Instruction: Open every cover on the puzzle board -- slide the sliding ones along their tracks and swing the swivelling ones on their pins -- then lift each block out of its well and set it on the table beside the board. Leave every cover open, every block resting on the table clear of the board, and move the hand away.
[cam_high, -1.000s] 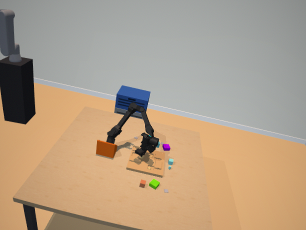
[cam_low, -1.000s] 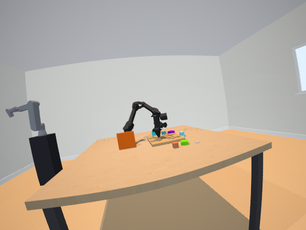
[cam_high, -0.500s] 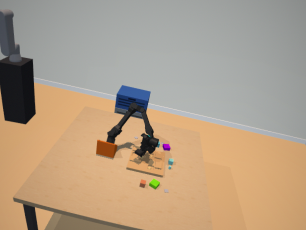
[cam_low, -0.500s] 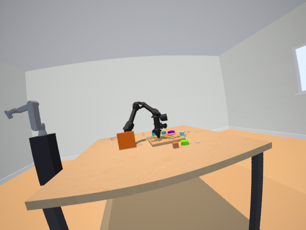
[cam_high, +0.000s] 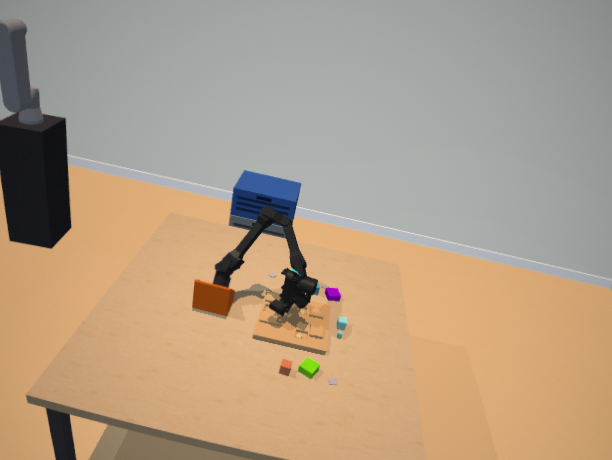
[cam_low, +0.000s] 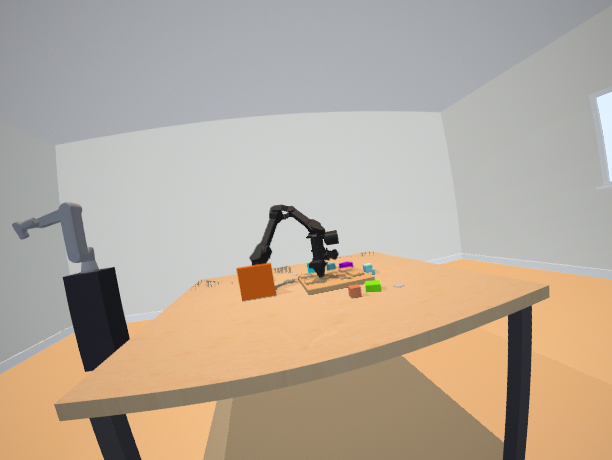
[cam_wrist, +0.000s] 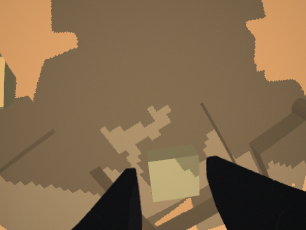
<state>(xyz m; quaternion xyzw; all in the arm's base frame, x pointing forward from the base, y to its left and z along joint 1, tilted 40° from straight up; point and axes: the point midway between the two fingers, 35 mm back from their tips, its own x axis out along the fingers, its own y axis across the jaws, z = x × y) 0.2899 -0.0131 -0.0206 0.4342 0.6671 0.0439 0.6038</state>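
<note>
The wooden puzzle board lies 40 mm ahead of my gripper tip. From my gripper tip the other things lie so: brown block (20 mm ahead, 300 mm to the right); then blue-teal cube (130 mm ahead, 220 mm to the left); then light cyan block (250 mm ahead).
</note>
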